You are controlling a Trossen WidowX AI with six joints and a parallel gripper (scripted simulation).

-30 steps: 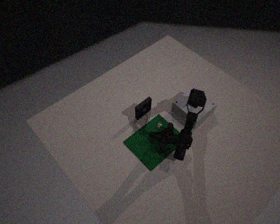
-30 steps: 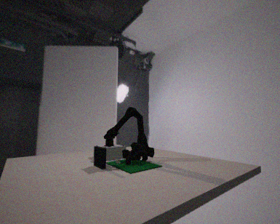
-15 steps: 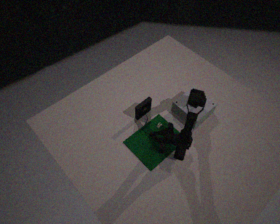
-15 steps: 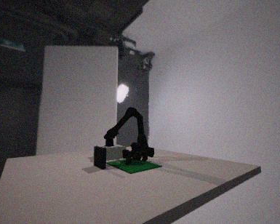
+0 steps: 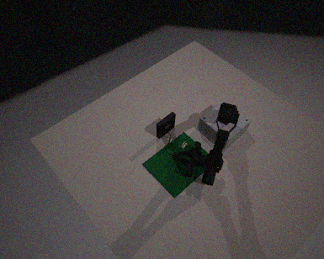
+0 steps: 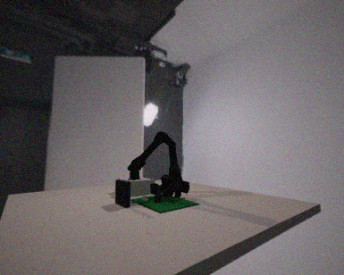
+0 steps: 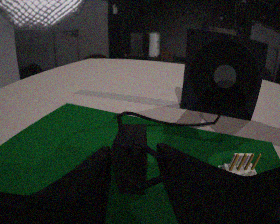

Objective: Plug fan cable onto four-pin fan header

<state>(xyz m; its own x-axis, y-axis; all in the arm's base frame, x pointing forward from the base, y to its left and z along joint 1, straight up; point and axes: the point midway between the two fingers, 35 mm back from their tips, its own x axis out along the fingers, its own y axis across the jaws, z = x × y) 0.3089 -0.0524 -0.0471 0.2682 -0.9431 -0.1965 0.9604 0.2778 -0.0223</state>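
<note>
My gripper tip is 1 cm above the fan plug. Also, from my gripper tip: green board: 5 cm below, 2 cm to the left, 1 cm ahead; then black fan: 15 cm to the right, 10 cm behind, 2 cm above; then four-pin fan header: 9 cm behind, 4 cm below, 2 cm to the right.
</note>
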